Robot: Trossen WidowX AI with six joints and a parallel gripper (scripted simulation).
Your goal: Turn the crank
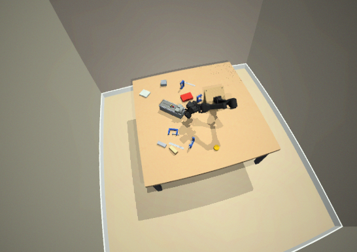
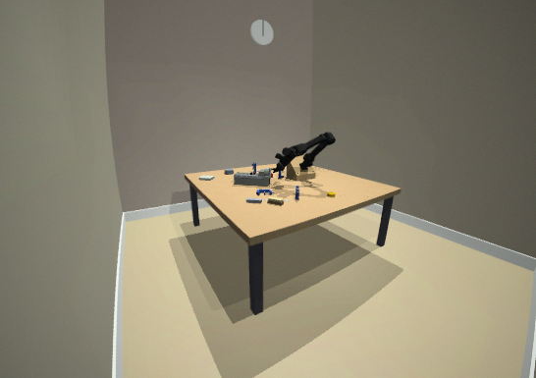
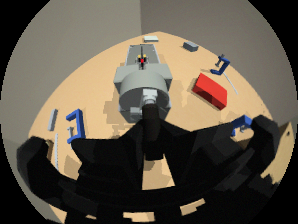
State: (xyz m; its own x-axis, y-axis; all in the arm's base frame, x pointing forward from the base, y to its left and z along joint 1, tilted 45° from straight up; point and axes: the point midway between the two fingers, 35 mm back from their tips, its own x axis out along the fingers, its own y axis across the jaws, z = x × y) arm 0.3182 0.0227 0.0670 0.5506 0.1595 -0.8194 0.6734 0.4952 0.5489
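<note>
Now: gripper tip 1 cm past the dark crank handle, 1 cm to the right of it and 2 cm below it. Round my gripper tip: red pointer (11 cm ahead, 9 cm to the right, 1 cm below); then tan block (20 cm ahead, 33 cm to the left, 8 cm below); then yellow disc (18 cm behind, 41 cm to the left, 9 cm below).
</note>
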